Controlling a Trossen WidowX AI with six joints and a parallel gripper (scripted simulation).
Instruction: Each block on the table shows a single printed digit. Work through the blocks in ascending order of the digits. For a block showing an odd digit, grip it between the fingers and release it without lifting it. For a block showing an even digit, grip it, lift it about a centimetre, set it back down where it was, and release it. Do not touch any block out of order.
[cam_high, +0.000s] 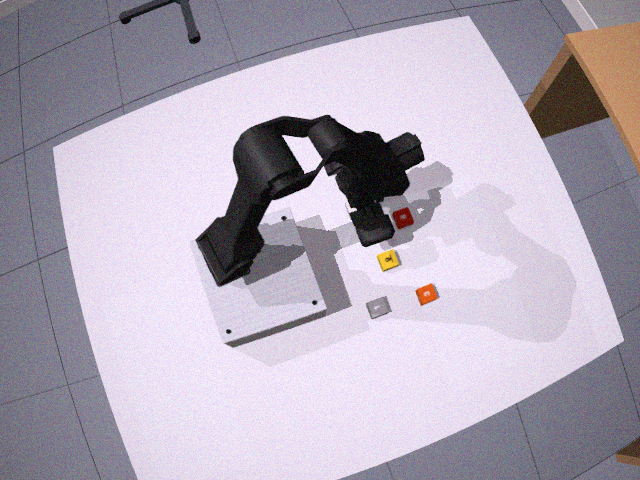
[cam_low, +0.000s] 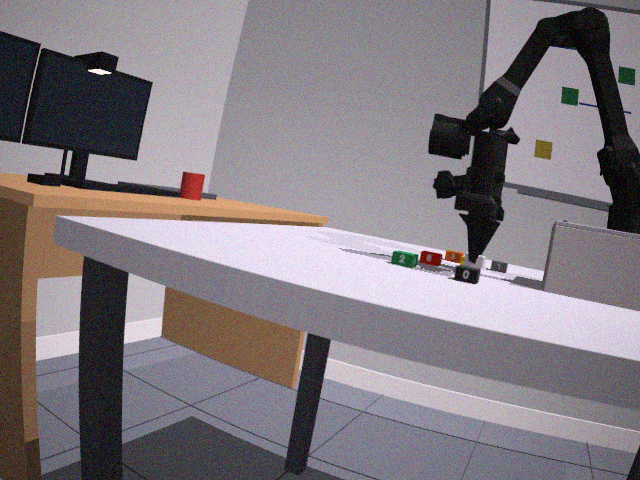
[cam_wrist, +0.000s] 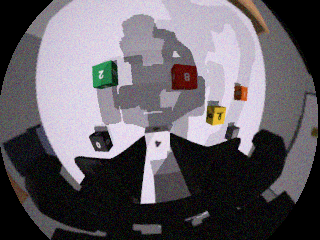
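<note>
My gripper tip is 80 mm short of the red block, 50 mm to the left of it and 10 mm above it. Also, from my gripper tip: white block (right at my gripper tip); black block (100 mm to the left, 10 mm below); yellow block (120 mm to the right, 10 mm below, 10 mm ahead).
</note>
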